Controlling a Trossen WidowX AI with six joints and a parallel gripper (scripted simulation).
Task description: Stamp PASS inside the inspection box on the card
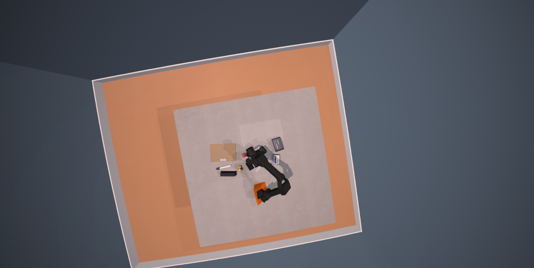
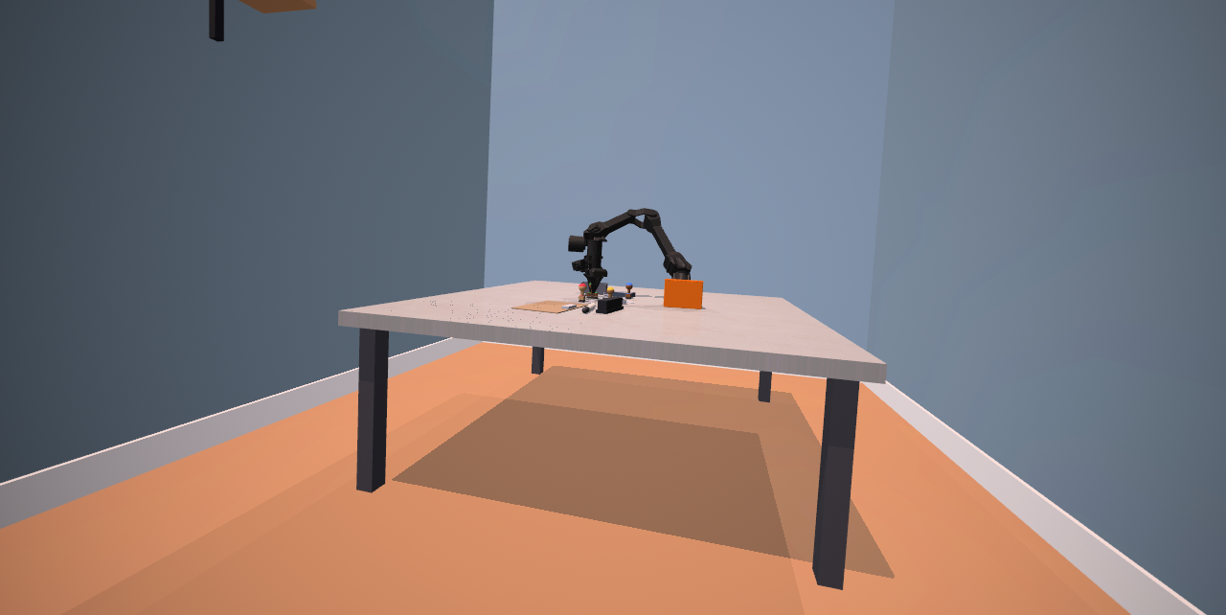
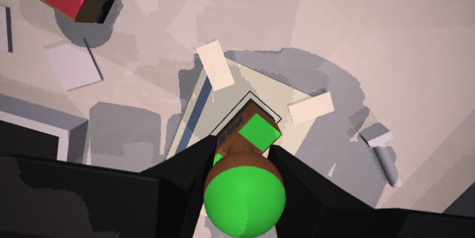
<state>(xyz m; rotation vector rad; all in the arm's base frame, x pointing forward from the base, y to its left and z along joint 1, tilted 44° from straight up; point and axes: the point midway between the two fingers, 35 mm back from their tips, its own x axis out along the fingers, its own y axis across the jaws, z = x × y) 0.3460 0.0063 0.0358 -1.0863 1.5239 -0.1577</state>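
Now: gripper tip 2 cm above the cream card, 1 cm to the left of it and 1 cm past it. Also, from my gripper tip: pass stamp right at my gripper tip; then red stamp 11 cm to the left; then ink pad 11 cm behind, 8 cm to the left, 2 cm below.
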